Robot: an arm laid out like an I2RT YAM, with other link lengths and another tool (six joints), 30 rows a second.
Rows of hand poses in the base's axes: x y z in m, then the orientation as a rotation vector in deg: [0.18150 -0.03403 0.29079 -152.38 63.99 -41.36]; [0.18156 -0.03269 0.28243 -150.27 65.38 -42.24]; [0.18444 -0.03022 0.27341 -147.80 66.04 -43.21]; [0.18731 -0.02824 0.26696 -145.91 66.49 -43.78]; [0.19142 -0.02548 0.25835 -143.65 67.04 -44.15]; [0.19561 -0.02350 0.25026 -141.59 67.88 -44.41]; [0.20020 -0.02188 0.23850 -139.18 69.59 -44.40]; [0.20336 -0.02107 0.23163 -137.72 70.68 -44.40]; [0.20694 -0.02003 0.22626 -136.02 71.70 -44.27]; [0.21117 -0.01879 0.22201 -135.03 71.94 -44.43]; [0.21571 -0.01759 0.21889 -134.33 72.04 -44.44]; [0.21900 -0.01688 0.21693 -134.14 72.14 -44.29]
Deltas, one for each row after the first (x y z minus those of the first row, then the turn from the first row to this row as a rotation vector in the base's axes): [0.00006 0.00134 -0.00836 1.08 -1.20 -1.16]; [0.00294 0.00381 -0.01738 2.50 -2.76 -1.87]; [0.00581 0.00579 -0.02383 3.67 -3.88 -2.37]; [0.00992 0.00855 -0.03244 5.19 -5.06 -2.97]; [0.01411 0.01053 -0.04053 6.55 -6.02 -3.75]; [0.01870 0.01215 -0.05229 8.13 -6.83 -5.18]; [0.02186 0.01296 -0.05916 9.06 -7.31 -6.10]; [0.02544 0.01400 -0.06453 10.25 -7.84 -6.99]; [0.02967 0.01524 -0.06878 10.89 -8.36 -7.29]; [0.03421 0.01644 -0.07190 11.41 -8.68 -7.45]; [0.03750 0.01715 -0.07386 11.61 -8.67 -7.53]
